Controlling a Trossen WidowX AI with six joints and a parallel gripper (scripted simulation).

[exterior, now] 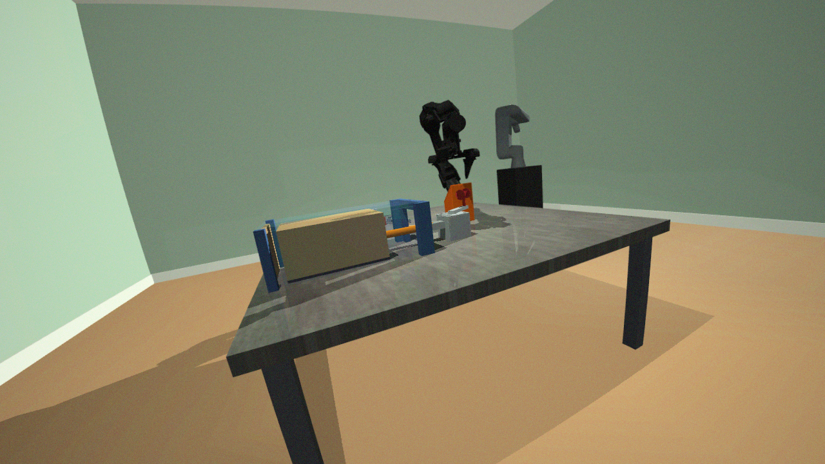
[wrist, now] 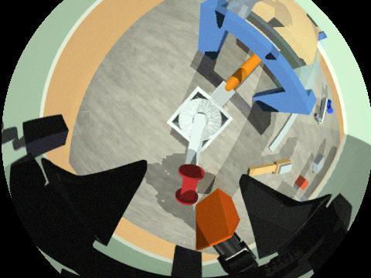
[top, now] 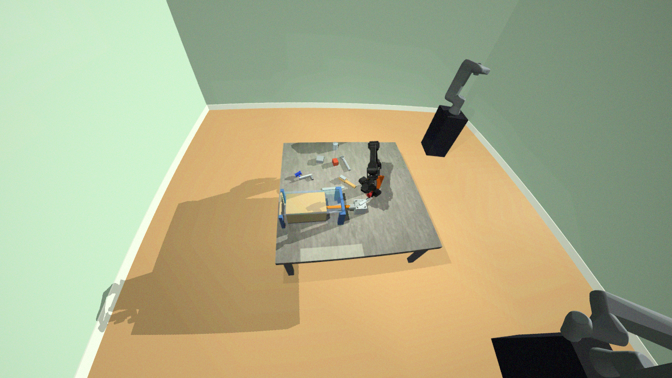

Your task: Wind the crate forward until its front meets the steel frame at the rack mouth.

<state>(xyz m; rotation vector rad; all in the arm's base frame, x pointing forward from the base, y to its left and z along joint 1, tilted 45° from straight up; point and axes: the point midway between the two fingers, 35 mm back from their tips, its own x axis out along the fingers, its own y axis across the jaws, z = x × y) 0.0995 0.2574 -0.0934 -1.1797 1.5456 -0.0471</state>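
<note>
The red knob is 5 cm behind my gripper tip, 4 cm to the right of it and 7 cm below it. Also, from my gripper tip: tan-handled tool (13 cm ahead, 28 cm to the right, 19 cm below); grey winch (2 cm ahead, 1 cm to the left, 18 cm below); grey bar (25 cm ahead, 19 cm to the right, 21 cm below).
</note>
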